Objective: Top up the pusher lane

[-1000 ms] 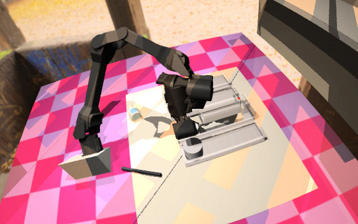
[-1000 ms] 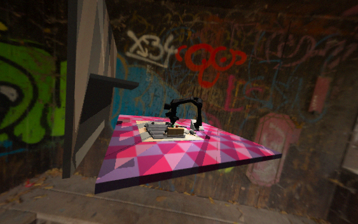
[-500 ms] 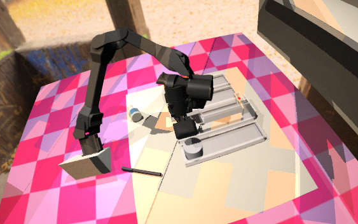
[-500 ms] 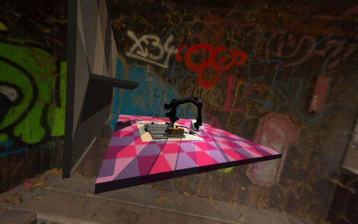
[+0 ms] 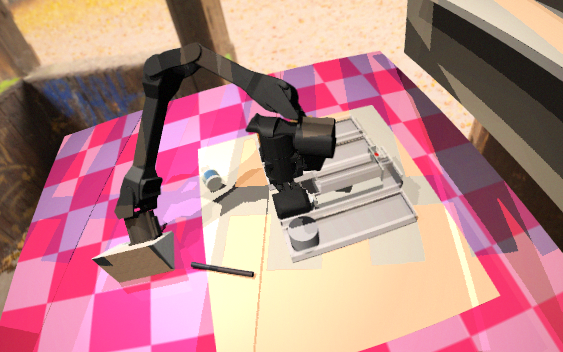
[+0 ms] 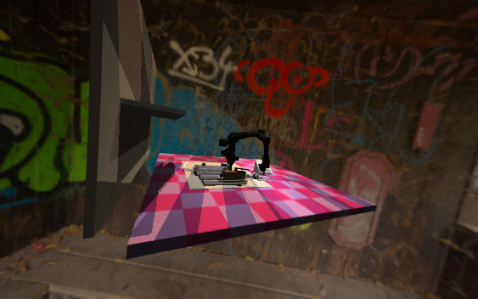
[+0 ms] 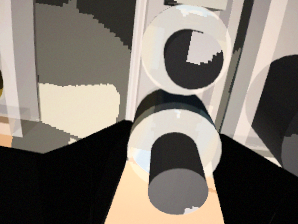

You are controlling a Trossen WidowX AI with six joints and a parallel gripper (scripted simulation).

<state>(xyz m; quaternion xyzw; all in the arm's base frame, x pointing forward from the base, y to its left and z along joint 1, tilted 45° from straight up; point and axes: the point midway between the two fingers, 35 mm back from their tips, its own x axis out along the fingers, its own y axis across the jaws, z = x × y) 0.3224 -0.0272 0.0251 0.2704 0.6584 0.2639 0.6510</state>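
Right now my gripper tip is 14 cm short of the grey lane rack, 3 cm to the right of it and 3 cm above it. Also, from my gripper tip: red part: 22 cm ahead, 4 cm to the left, 2 cm above; then black rod: 17 cm behind, 9 cm to the right, 4 cm below.
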